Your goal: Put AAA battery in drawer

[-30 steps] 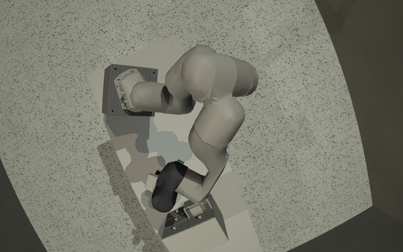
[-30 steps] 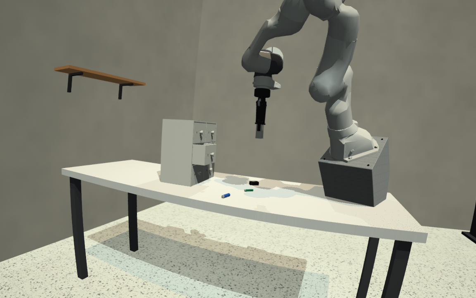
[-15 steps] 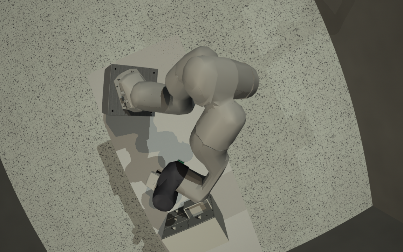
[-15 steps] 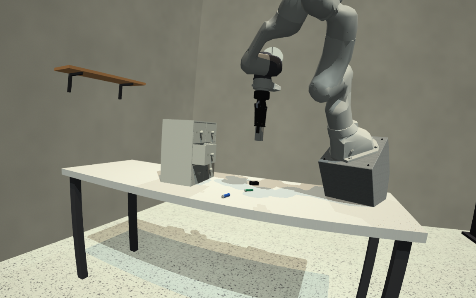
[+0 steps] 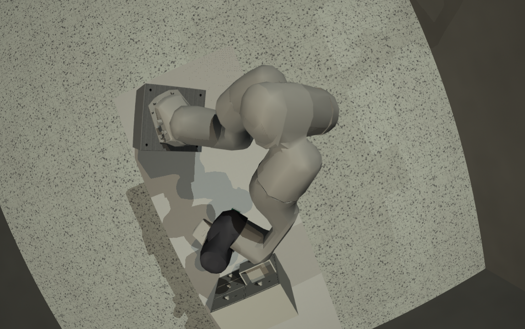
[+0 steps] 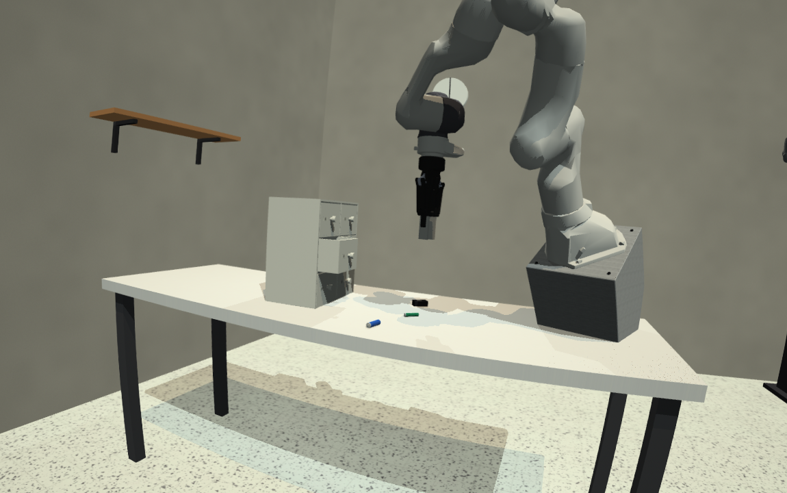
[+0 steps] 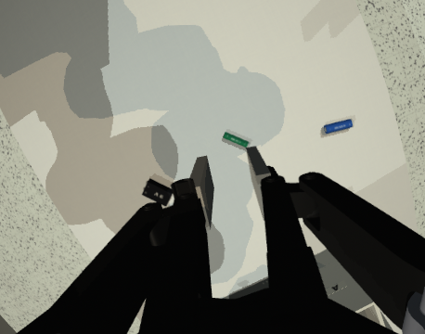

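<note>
My gripper is now 3 cm short of the thin green battery, 1 cm to the right of it and 25 cm above it. From my hand the other things lie so: thicker blue battery: 9 cm ahead, 17 cm to the left, 25 cm below; small black block: 3 cm ahead, 16 cm to the right, 25 cm below.
</note>
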